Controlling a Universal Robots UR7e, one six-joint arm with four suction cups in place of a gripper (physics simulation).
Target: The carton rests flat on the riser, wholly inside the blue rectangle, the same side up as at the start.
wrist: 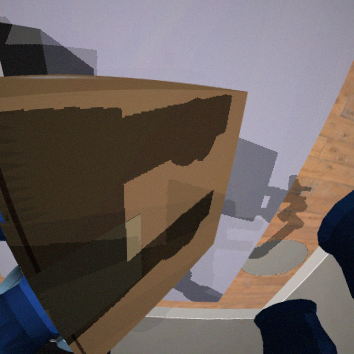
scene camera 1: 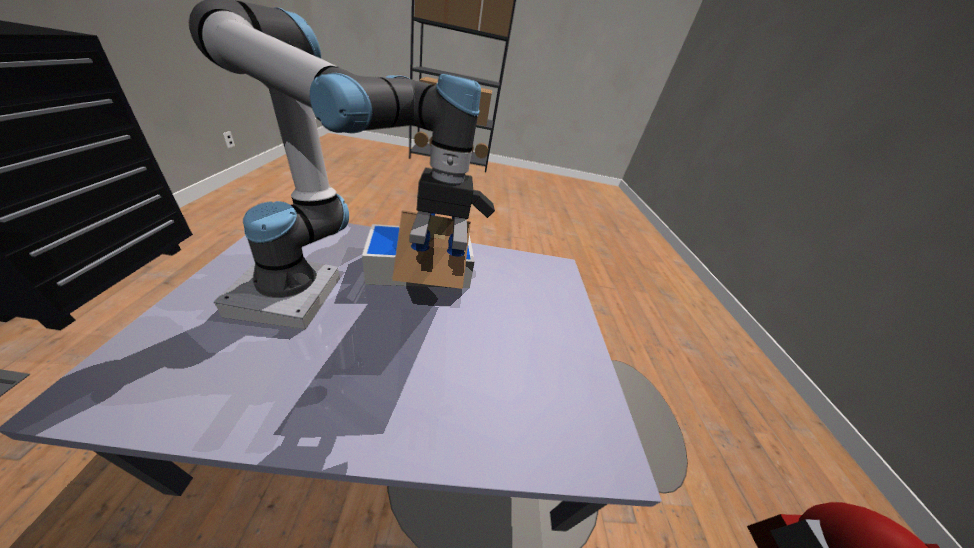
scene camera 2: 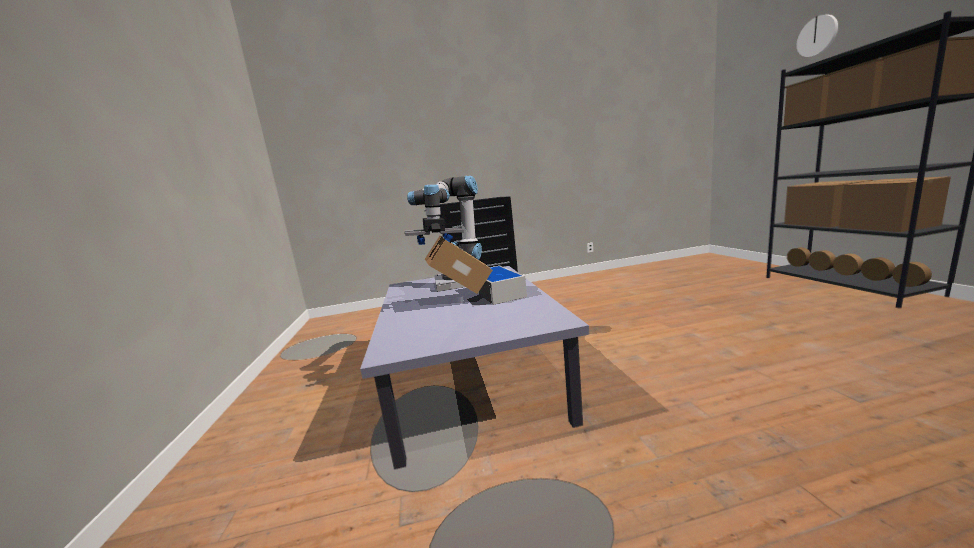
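Note:
The brown carton (scene camera 1: 439, 274) (scene camera 2: 449, 264) (wrist: 150, 172) hangs tilted, its raised end at the suction cups and its other end sloping down towards the riser. My gripper (scene camera 1: 437, 245) (scene camera 2: 433, 238) holds the carton near its raised end with two of its blue cups; the other two cups stand free beside it. The white riser (scene camera 1: 378, 269) (scene camera 2: 510, 290) stands on the table behind the carton in scene camera 1. Its blue rectangle (scene camera 1: 382, 241) (scene camera 2: 504, 274) is partly hidden by the carton there. Contact between carton and riser cannot be told.
The pale table (scene camera 1: 517, 381) (scene camera 2: 463, 327) carries the arm's base plate (scene camera 1: 275, 306), left of the riser in scene camera 1. A black drawer cabinet (scene camera 1: 68, 156) stands at the left. A shelf rack (scene camera 2: 928, 143) with boxes stands away from the table.

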